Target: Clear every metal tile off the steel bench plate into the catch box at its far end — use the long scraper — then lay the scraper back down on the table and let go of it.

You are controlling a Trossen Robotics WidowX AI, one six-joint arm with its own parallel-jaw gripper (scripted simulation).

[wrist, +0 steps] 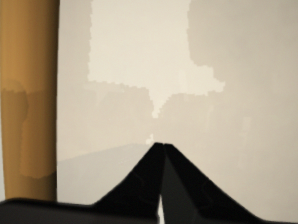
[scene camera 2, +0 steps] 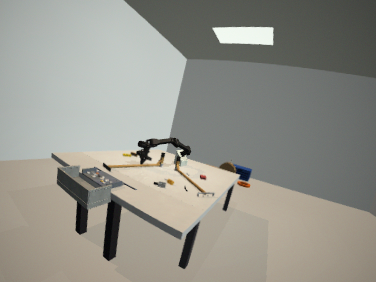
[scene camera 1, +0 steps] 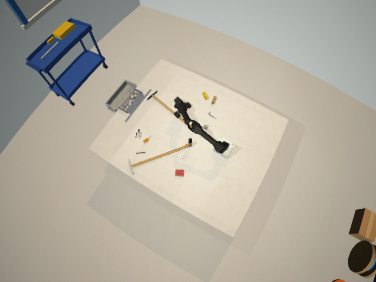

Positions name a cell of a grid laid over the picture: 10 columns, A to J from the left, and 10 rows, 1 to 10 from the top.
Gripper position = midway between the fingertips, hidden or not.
Note:
My gripper (wrist: F7) is shut, holding nothing. Further things: a long scraper (wrist: B2).

